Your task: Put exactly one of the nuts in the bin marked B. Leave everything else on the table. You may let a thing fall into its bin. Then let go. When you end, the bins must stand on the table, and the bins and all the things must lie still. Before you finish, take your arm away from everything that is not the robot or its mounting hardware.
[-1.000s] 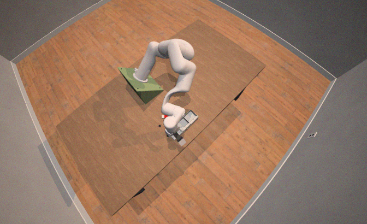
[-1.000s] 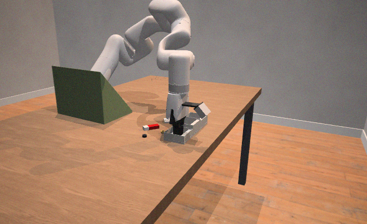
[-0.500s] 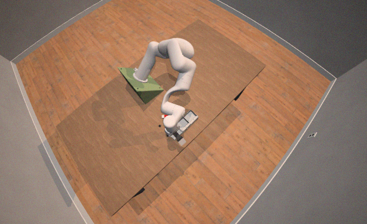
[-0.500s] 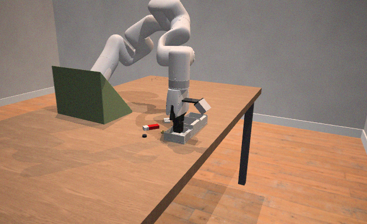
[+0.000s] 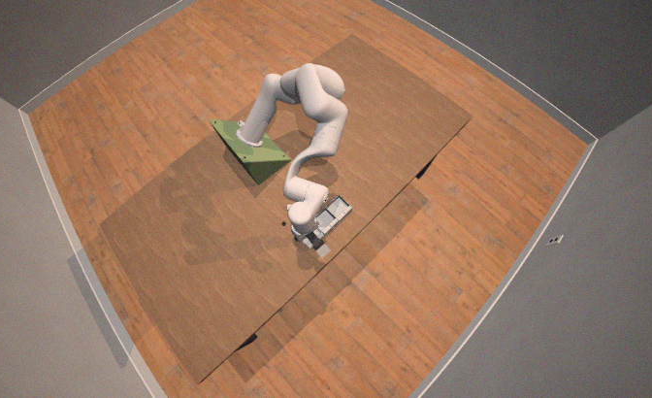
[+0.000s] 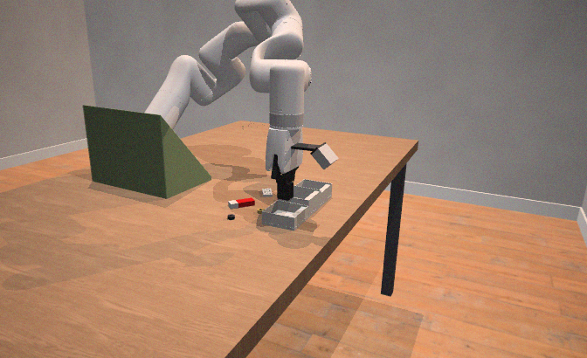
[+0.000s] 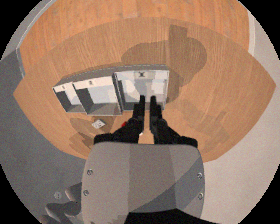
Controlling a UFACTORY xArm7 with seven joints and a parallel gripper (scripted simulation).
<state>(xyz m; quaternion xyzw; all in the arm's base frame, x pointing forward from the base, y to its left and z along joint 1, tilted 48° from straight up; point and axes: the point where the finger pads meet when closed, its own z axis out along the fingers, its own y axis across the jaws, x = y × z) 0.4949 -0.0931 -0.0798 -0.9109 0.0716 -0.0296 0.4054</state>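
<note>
Now: hand 8 cm past the yellow nut, 3 cm to the right of it and 8 cm above it. Round my hand: white die 12 cm behind, 16 cm to the left, 8 cm below.
</note>
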